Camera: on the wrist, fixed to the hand. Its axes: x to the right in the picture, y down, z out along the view.
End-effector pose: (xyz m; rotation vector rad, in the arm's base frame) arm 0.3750 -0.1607 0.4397 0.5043 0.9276 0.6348
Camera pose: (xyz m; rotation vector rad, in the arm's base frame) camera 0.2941 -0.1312 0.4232 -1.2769 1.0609 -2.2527
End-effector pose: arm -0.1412 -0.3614 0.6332 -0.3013 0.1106 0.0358
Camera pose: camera -0.1574 -0.3542 0.5473 0.0089 -0.0800 3.0907
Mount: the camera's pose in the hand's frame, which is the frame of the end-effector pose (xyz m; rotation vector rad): -0.0062 0.0330 -0.0810 -0.1498 -0.5417 3.0084
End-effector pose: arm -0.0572 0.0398 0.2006 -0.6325 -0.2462 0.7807
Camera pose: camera -0.0457 0.0177 0.1165 0.2682 -0.3089 -2.3550
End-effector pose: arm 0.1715 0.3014 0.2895 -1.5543 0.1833 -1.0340
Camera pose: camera 0.1260 0.2375 0.2503 -0.1421 1.4308 1.6998
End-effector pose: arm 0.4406 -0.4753 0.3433 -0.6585 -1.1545 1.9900
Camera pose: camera 0.4920 -0.4500 0.2769 0.7034 -0.2768 -0.8757
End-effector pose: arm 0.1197 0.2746 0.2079 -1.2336 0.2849 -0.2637
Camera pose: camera 0.0867 0.2153 0.1523 0.1331 1.2500 2.5507
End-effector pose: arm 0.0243 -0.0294 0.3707 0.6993 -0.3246 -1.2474
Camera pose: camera 0.0945 0.0061 0.3319 -0.6305 -0.9894 1.5038
